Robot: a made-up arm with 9 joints. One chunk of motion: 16 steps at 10 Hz.
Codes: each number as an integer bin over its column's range. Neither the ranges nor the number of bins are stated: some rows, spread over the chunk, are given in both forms.
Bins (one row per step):
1: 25 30 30 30 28 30
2: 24 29 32 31 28 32
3: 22 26 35 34 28 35
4: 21 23 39 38 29 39
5: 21 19 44 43 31 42
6: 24 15 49 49 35 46
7: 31 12 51 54 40 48
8: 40 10 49 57 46 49
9: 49 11 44 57 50 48
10: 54 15 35 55 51 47
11: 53 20 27 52 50 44
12: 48 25 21 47 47 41
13: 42 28 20 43 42 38
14: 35 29 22 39 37 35
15: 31 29 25 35 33 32
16: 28 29 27 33 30 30
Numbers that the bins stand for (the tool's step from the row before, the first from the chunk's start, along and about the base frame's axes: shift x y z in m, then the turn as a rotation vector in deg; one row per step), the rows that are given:
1: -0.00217 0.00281 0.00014 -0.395 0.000 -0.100
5: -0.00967 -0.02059 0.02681 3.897 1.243 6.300
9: 0.04278 -0.03760 0.02681 8.519 9.114 9.500
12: 0.04090 -0.00783 -0.01700 5.217 7.871 5.767
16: 0.00344 0.00068 -0.00557 0.595 0.829 -0.100
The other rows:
2: -0.00405 0.00068 0.00395 -0.065 0.000 0.967
3: -0.00779 -0.00570 0.00967 0.925 0.000 2.567
4: -0.00967 -0.01208 0.01729 2.246 0.414 4.700
6: -0.00405 -0.02910 0.03633 5.878 2.900 8.433
7: 0.00906 -0.03548 0.04014 7.529 4.971 9.500
8: 0.02592 -0.03973 0.03633 8.519 7.457 10.033
10: 0.05214 -0.02910 0.00967 7.859 9.529 8.967
11: 0.05027 -0.01846 -0.00557 6.868 9.114 7.367
13: 0.02967 -0.00144 -0.01890 3.897 5.800 4.167
14: 0.01656 0.00068 -0.01510 2.576 3.729 2.567
15: 0.00906 0.00068 -0.00938 1.256 2.071 0.967

